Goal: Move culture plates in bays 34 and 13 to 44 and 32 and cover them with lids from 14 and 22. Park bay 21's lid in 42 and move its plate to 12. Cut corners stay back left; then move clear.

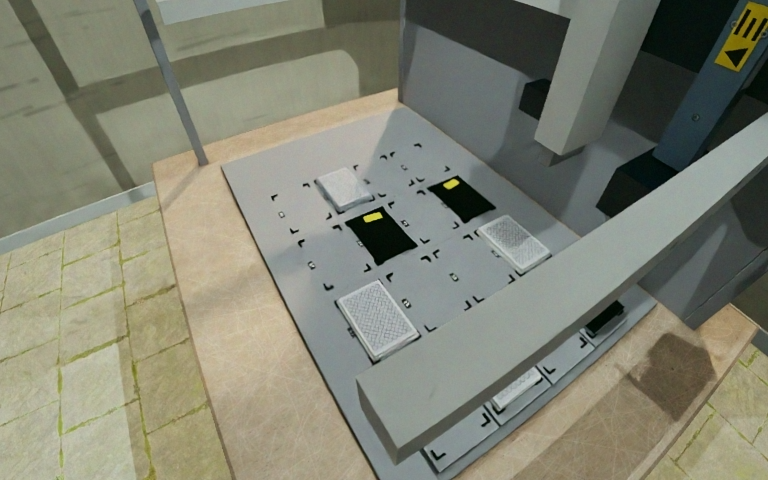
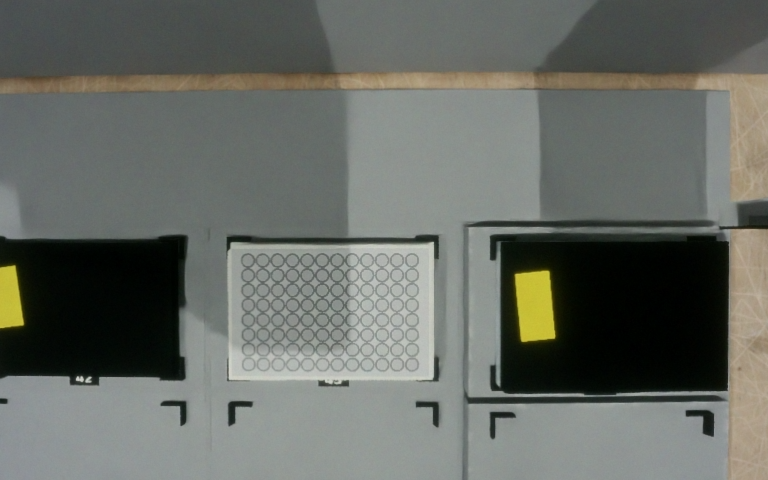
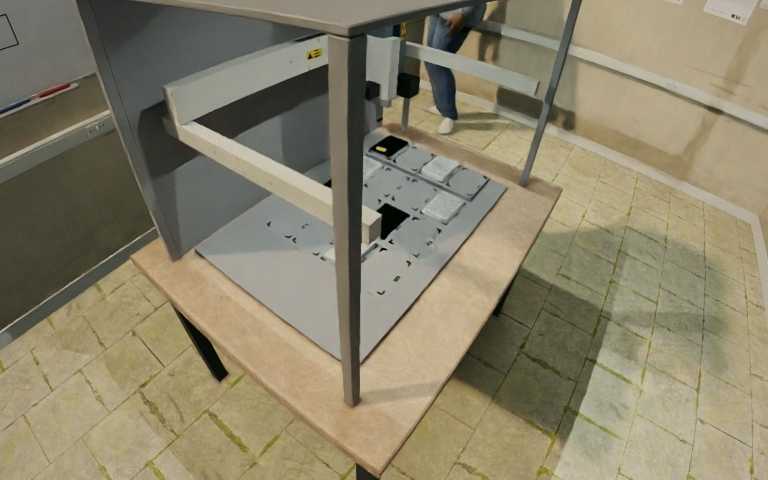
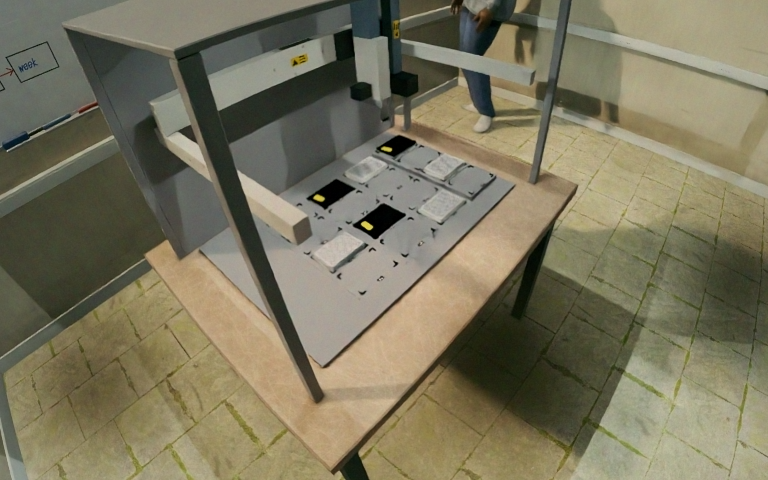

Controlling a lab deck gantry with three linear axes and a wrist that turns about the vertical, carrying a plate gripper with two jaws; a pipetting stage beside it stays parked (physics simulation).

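Where they show: gripper, fingertip midpoint: (image 3: 391,124) (image 4: 395,124); robot's base, link origin: (image 1: 273,197) (image 3: 381,293) (image 4: 362,293).
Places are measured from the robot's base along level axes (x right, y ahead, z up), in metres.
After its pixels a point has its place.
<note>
A black lid with a yellow label (image 1: 603,319) @[x -0.352, y 0.612, z 0.031 m] (image 2: 640,316) @[x -0.365, y 0.569, z 0.031 m] (image 3: 396,142) @[x -0.355, y 0.587, z 0.031 m] (image 4: 399,143) @[x -0.360, y 0.568, z 0.031 m] lies in bay 44, a pale plate edge showing under its left side. Another black lid (image 1: 465,199) @[x -0.364, y 0.242, z 0.008 m] (image 2: 101,305) @[x -0.367, y 0.246, z 0.008 m] (image 4: 335,191) @[x -0.355, y 0.240, z 0.008 m] lies in bay 42. A third (image 1: 384,236) @[x -0.151, y 0.243, z 0.008 m] (image 3: 393,220) @[x -0.127, y 0.237, z 0.008 m] (image 4: 384,219) @[x -0.137, y 0.235, z 0.008 m] lies in bay 22. Uncovered well plates stand in bay 21 (image 1: 343,187) @[x -0.148, y 0.070, z 0.014 m] (image 4: 338,250) @[x -0.144, y 0.057, z 0.014 m] and bay 13 (image 1: 378,318) @[x -0.043, y 0.399, z 0.014 m] (image 3: 442,207) @[x -0.040, y 0.377, z 0.014 m] (image 4: 441,204) @[x -0.043, y 0.389, z 0.014 m]. My gripper (image 1: 559,158) (image 4: 386,117) @[x -0.364, y 0.556, z 0.113 m] is raised near the back wall, above the deck; its jaws are too hidden to judge.
White well plates stand in bay 43 (image 1: 513,242) @[x -0.358, y 0.397, z 0.015 m] (image 2: 331,311) @[x -0.365, y 0.393, z 0.014 m] (image 4: 366,168) @[x -0.360, y 0.391, z 0.014 m] and bay 24 (image 1: 516,389) @[x -0.145, y 0.612, z 0.029 m] (image 3: 440,168) @[x -0.143, y 0.544, z 0.029 m] (image 4: 444,166) @[x -0.144, y 0.546, z 0.029 m]. A pale beam (image 1: 509,294) @[x 0.010, y 0.610, z 0.400 m] (image 3: 271,175) @[x -0.115, y -0.180, z 0.397 m] (image 4: 271,206) @[x 0.023, y -0.172, z 0.400 m] crosses above the deck. Upright posts (image 3: 348,226) @[x 0.124, y -0.270, z 0.483 m] (image 4: 249,226) @[x 0.126, y -0.256, z 0.475 m] stand at the table's edge.
</note>
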